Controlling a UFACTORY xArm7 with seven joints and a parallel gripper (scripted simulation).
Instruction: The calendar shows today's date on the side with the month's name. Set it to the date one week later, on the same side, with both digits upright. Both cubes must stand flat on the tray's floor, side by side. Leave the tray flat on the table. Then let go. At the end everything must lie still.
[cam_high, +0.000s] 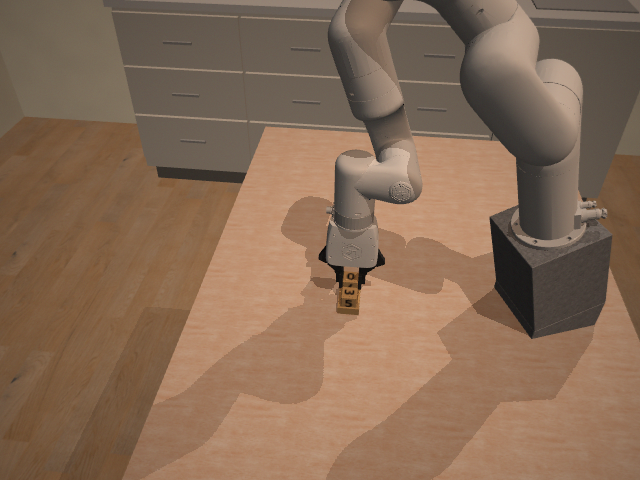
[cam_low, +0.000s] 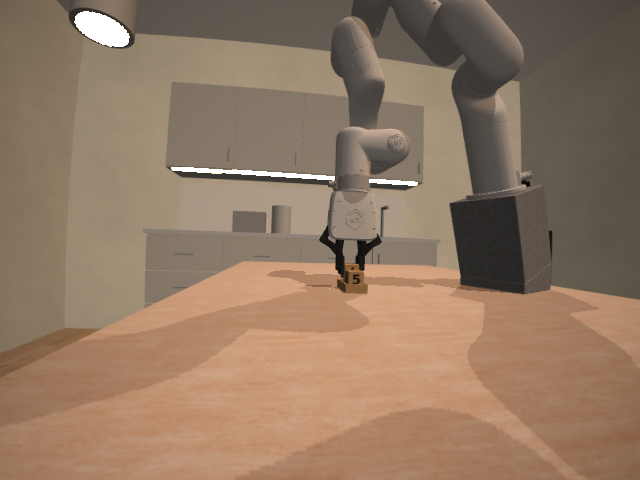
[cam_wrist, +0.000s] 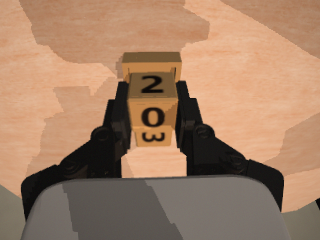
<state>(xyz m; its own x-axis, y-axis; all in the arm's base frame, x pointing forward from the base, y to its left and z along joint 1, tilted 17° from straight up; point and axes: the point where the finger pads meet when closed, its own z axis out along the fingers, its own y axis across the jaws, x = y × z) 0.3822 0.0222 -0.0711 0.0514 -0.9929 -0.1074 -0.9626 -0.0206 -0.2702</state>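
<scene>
Right now the wooden cube is 10 mm below my hand.
</scene>
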